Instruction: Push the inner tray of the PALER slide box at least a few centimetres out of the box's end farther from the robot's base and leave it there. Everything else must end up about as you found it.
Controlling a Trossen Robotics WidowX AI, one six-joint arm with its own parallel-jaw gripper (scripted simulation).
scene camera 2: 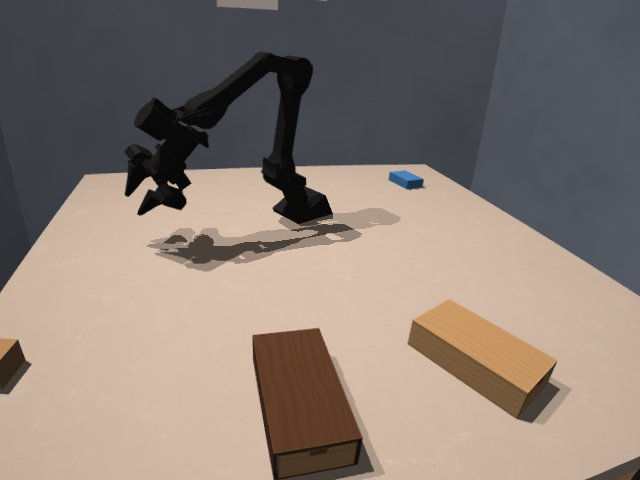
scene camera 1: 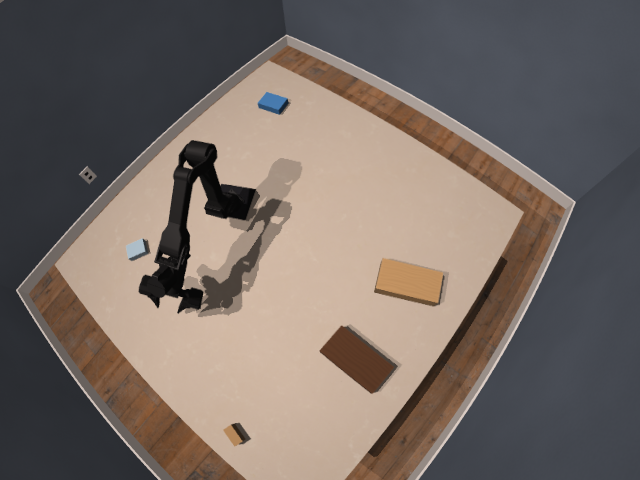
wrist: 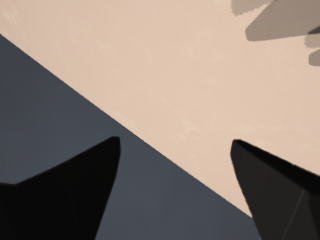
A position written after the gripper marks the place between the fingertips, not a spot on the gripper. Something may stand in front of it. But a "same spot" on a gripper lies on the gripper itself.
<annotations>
The gripper shows in scene camera 2, in scene camera 1 and in the wrist view (pixel 176 145). One and the same spot on the gripper: (scene camera 2: pixel 137 172) is (scene camera 1: pixel 157 297).
</annotations>
